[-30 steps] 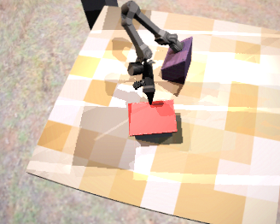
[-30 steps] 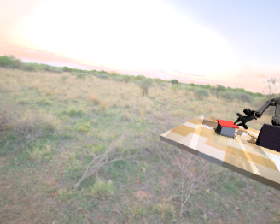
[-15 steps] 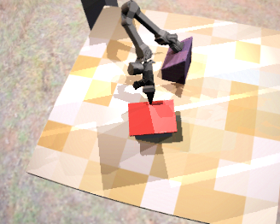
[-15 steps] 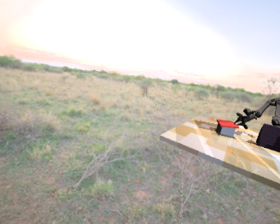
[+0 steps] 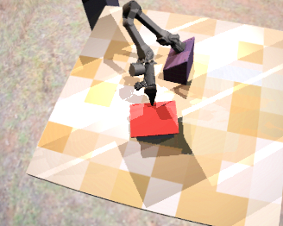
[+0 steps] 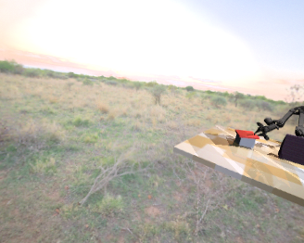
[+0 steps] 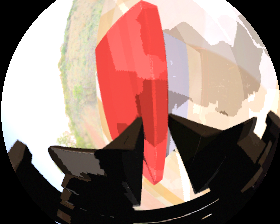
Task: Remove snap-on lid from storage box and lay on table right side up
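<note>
Now: gripper tip 7 cm short of the lid and 2 cm to the right of it. Also, from my gripper tip: grey storage box: 7 cm ahead, 2 cm to the left, 6 cm below.
</note>
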